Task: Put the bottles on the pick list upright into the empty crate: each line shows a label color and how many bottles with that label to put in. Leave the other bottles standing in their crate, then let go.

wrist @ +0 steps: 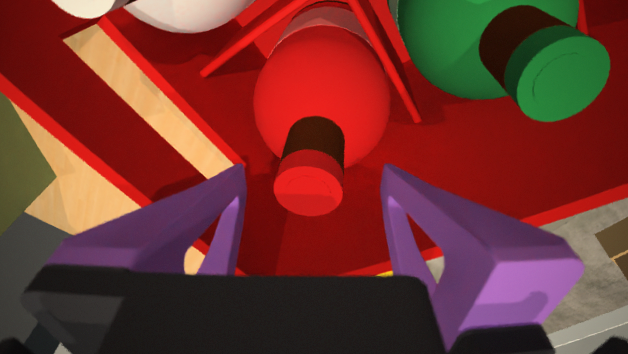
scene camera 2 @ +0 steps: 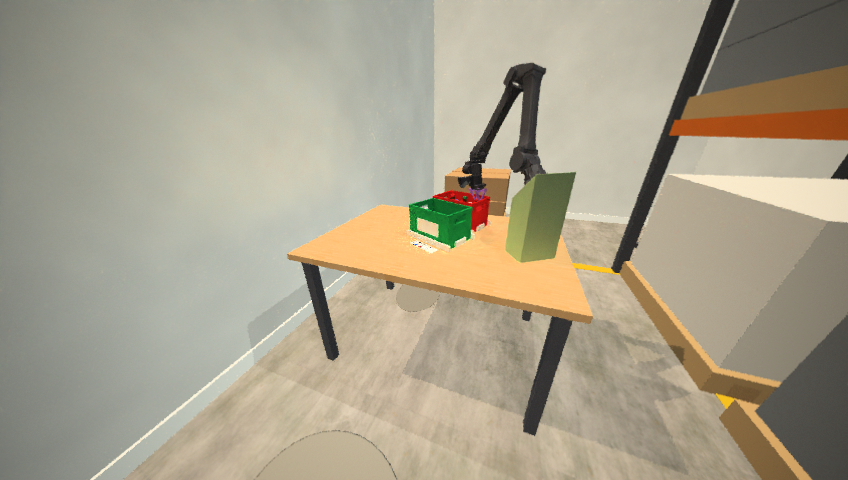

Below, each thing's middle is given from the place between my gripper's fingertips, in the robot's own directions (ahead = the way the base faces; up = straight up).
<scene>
My hand is 8 cm short of the green bottle [wrist: 552,71], 3 cm to the left of it and 6 cm above it.
</scene>
